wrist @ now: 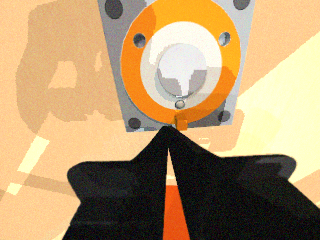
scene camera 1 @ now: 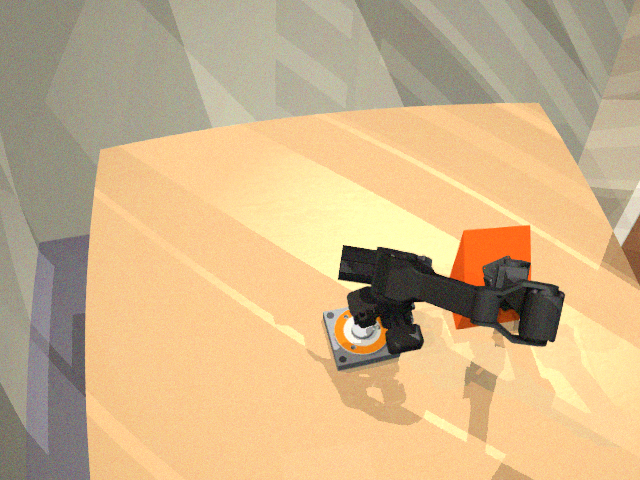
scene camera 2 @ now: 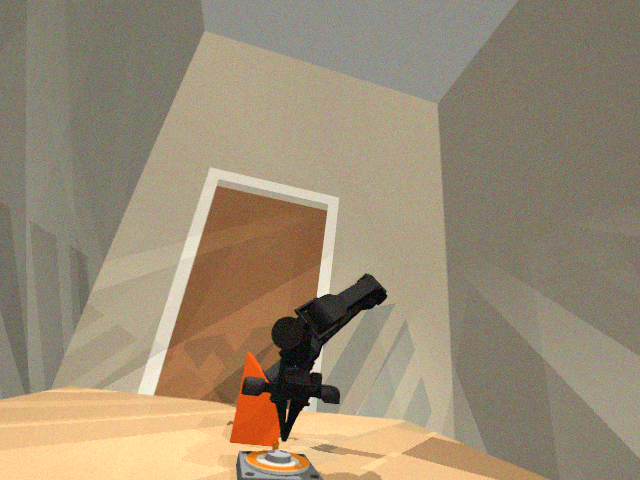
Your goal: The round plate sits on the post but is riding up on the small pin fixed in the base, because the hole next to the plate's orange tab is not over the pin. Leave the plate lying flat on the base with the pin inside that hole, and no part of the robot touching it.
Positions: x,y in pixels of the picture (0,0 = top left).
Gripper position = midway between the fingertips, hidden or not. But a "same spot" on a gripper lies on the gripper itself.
Labels:
My gripper shows in the wrist view, in scene camera 1 (pixel 390 327) and in scene camera 2. One and the same spot on my gripper: (wrist: pixel 251 189) is (scene camera 2: pixel 281 398).

